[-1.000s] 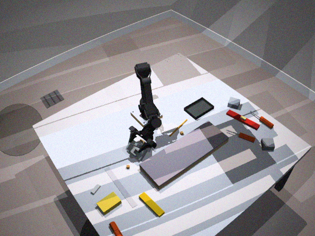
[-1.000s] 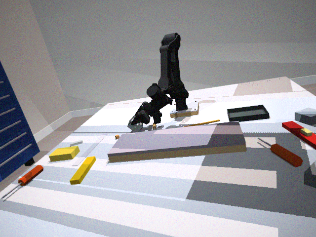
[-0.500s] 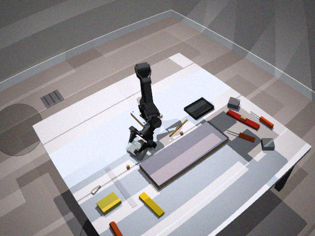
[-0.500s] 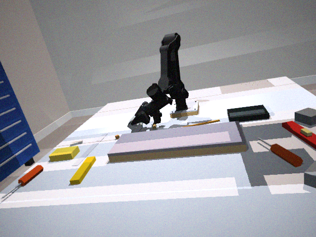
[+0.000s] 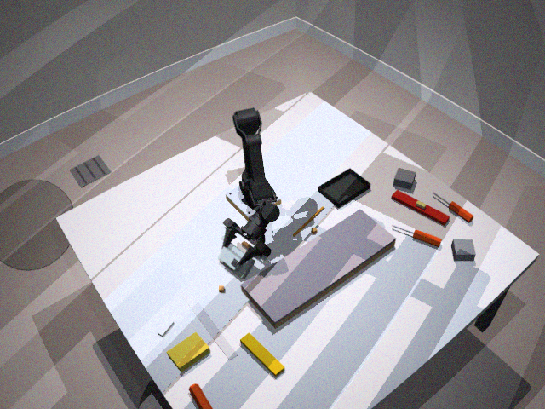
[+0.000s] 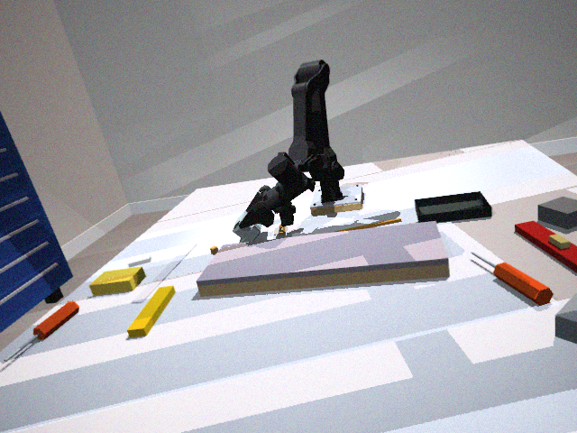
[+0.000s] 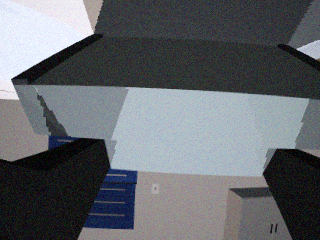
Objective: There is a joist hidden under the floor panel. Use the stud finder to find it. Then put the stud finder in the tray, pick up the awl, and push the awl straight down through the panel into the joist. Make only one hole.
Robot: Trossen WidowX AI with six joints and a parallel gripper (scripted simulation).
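My gripper tip is 20 mm short of the stud finder and 10 mm above it. The rest, counted from my gripper tip: awl (20 mm ahead, 100 mm to the left, 50 mm below); yellow block (150 mm ahead, 310 mm to the right, 50 mm below); pencil (40 mm ahead, 330 mm to the left, 60 mm below).
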